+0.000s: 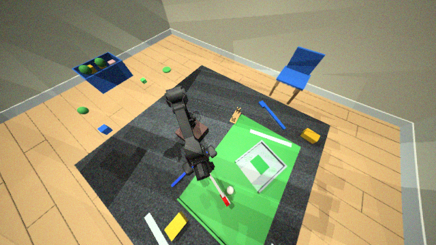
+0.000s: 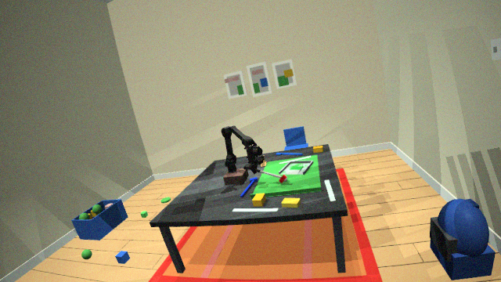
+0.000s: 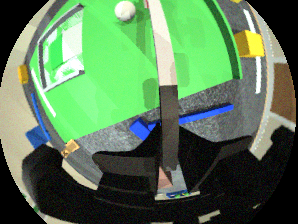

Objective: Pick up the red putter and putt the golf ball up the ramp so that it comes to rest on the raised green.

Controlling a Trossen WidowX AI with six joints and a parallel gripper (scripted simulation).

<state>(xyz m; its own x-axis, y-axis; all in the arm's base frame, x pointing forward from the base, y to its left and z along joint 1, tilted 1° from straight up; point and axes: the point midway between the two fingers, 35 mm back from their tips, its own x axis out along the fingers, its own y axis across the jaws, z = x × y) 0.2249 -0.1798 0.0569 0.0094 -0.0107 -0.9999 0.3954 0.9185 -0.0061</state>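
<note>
Now: the blue putter 60 mm behind my gripper tip, 50 mm to the right of it and 80 mm below it. The rest, counted from my gripper tip: white golf ball: 220 mm ahead, 40 mm to the right, 70 mm below; then green mat: 250 mm ahead, 110 mm to the left, 90 mm below; then red putter: 110 mm ahead, 40 mm to the right, 10 mm below.
</note>
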